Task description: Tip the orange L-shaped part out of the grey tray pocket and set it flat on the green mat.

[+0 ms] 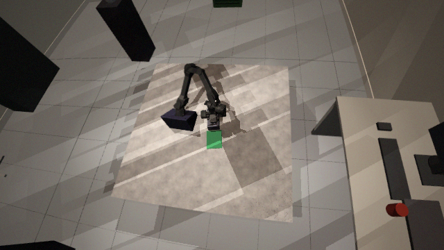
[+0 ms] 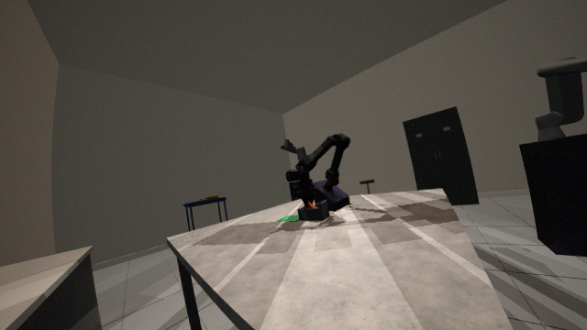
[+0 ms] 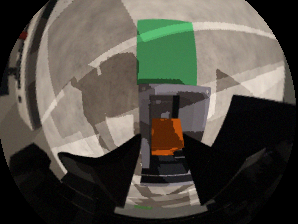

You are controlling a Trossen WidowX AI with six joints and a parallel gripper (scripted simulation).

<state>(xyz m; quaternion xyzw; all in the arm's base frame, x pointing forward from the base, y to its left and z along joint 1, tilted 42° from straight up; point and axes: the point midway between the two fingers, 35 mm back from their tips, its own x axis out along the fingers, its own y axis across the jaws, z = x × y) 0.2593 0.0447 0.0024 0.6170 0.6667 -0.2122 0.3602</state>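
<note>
Now: gripper tip 10 mm short of the green mat, 140 mm to the left of it and 80 mm above it. Also, from my gripper tip: orange L-shaped part 20 mm behind, 30 mm to the left, 30 mm below.
</note>
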